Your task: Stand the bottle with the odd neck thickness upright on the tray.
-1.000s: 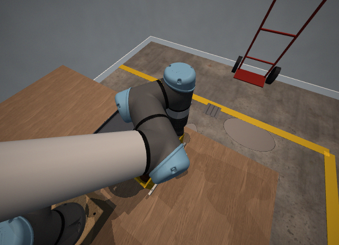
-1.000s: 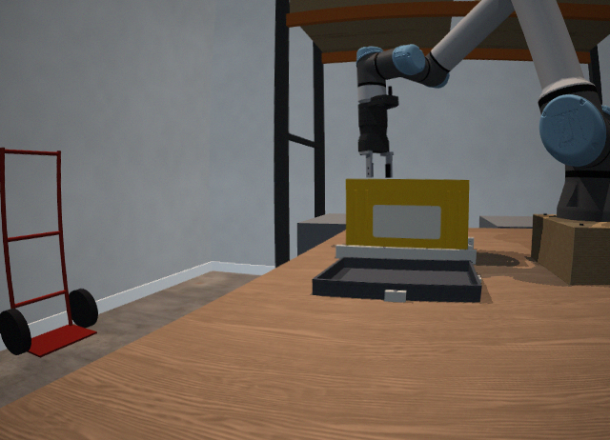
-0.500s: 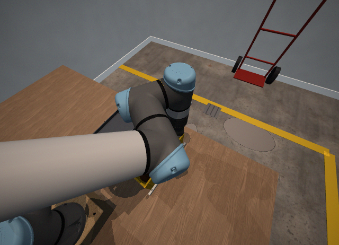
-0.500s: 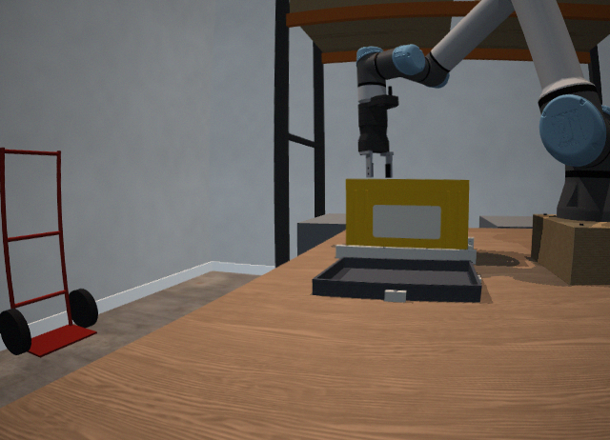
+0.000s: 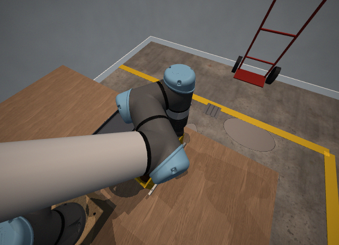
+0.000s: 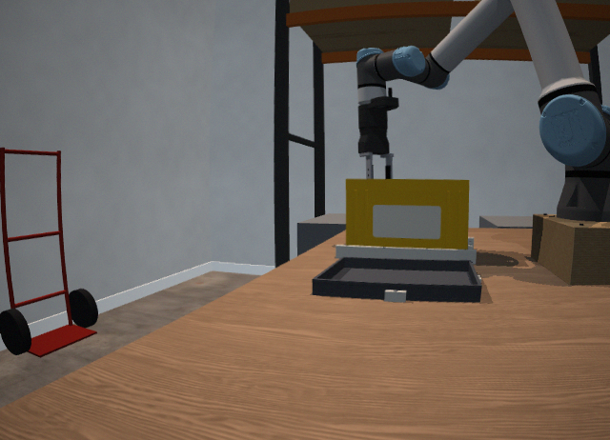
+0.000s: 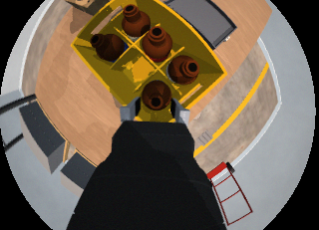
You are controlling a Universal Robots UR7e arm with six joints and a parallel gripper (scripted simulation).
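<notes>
The yellow crate lies 9 cm behind my hand, 5 cm to the left of it and 11 cm below it. Also, from my hand: glass bottle (18 cm behind, 11 cm below); then dark tray (11 cm behind, 34 cm to the left, 18 cm below).
</notes>
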